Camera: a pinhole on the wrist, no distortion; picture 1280 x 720 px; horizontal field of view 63.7 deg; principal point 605.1 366.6 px. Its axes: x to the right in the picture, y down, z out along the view. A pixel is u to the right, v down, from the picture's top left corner.
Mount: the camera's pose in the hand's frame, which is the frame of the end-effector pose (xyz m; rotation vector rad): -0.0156 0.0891 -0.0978 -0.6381 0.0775 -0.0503
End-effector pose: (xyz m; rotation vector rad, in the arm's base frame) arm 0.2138 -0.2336 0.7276 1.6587 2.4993 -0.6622
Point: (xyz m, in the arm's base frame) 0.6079 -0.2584 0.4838
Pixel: 249 651
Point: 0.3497 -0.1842 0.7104
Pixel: 593 381
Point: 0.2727 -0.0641 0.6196
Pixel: outside the picture
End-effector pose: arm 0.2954 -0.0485 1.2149 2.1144 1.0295 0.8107
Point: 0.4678 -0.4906 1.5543
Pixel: outside the picture
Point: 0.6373 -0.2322 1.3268
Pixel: 671 335
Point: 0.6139 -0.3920 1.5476
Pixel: outside the picture
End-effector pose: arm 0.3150 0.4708 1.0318 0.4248 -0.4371 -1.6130
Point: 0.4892 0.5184 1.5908
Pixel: 419 339
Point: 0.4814 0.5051 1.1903
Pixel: 327 454
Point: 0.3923 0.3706 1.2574
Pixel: 928 119
